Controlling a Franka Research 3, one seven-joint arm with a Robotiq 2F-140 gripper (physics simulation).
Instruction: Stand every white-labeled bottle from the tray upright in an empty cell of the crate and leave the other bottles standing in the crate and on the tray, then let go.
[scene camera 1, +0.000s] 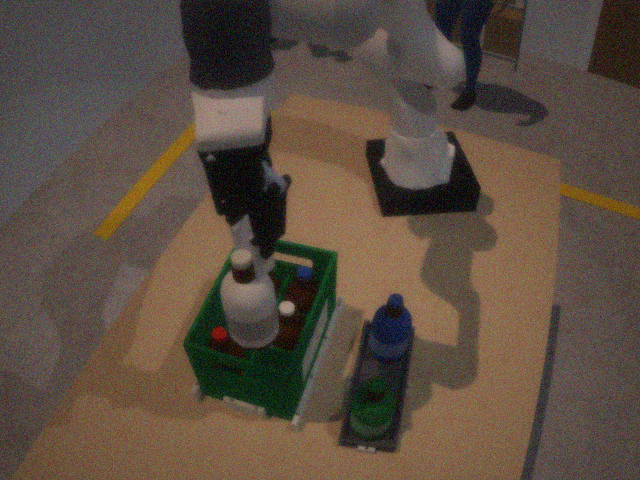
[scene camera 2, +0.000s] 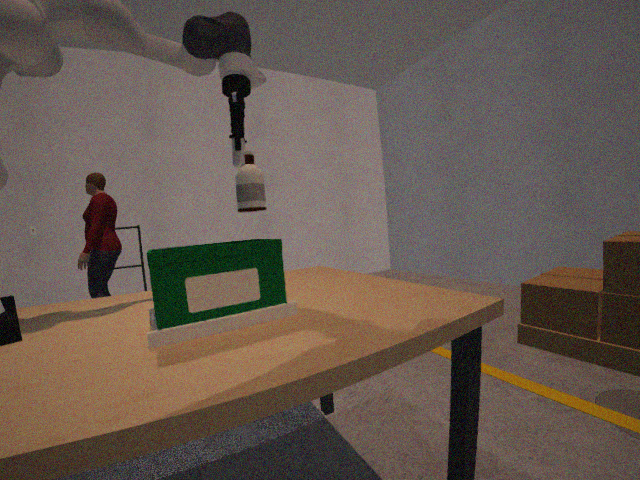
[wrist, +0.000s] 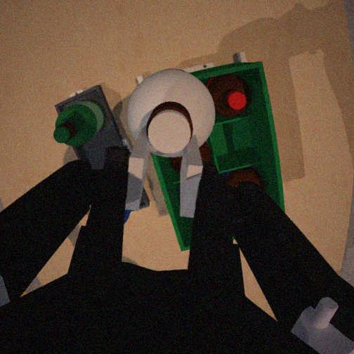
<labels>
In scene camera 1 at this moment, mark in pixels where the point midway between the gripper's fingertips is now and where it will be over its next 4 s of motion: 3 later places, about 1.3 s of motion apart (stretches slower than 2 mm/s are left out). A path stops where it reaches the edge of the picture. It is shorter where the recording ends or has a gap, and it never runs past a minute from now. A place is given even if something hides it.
My gripper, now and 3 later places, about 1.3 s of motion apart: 256, 266; 244, 268; 255, 281; 259, 289
</labels>
